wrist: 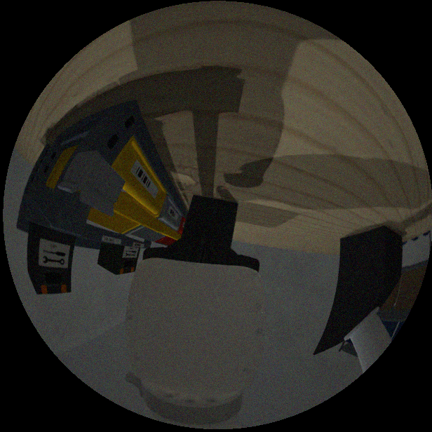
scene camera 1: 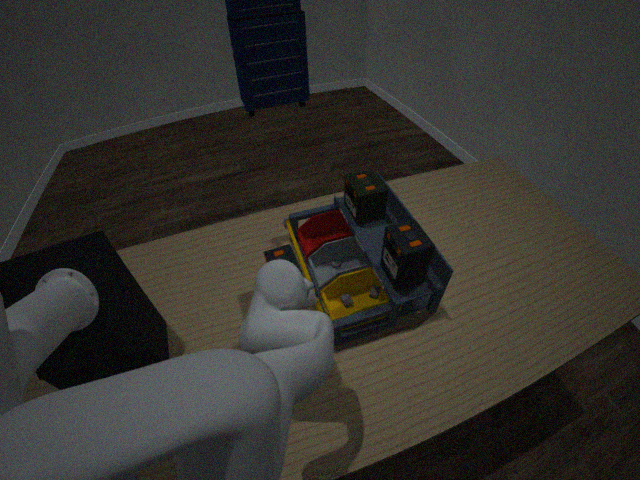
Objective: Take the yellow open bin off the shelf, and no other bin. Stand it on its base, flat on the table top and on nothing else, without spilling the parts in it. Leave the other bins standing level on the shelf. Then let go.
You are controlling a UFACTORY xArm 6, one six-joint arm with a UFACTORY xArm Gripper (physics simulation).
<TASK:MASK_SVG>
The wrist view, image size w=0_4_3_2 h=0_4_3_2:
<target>my gripper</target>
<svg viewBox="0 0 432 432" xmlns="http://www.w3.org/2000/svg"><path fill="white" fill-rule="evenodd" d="M200 201L198 212L192 212L189 230L185 231L181 238L167 247L144 249L142 261L137 265L130 283L125 315L126 352L133 374L140 378L145 389L154 396L169 403L189 407L210 407L227 403L236 398L243 389L250 387L262 356L265 328L264 288L262 278L258 273L259 261L254 257L236 254L222 240L222 236L219 234L220 215L213 213L214 203L208 203L205 218L206 203ZM203 231L205 248L208 250L209 264L194 262L196 250L203 243Z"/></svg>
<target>yellow open bin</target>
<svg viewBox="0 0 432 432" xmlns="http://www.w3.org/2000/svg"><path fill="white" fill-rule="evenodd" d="M88 212L88 220L121 234L140 225L117 212L114 212L112 217L90 207ZM79 144L62 151L45 184L46 186L54 189L63 168ZM132 135L114 159L112 168L125 180L122 189L126 192L121 191L121 193L149 212L149 214L157 217L167 191L160 180L158 180L154 170L137 144L135 137Z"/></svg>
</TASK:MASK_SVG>
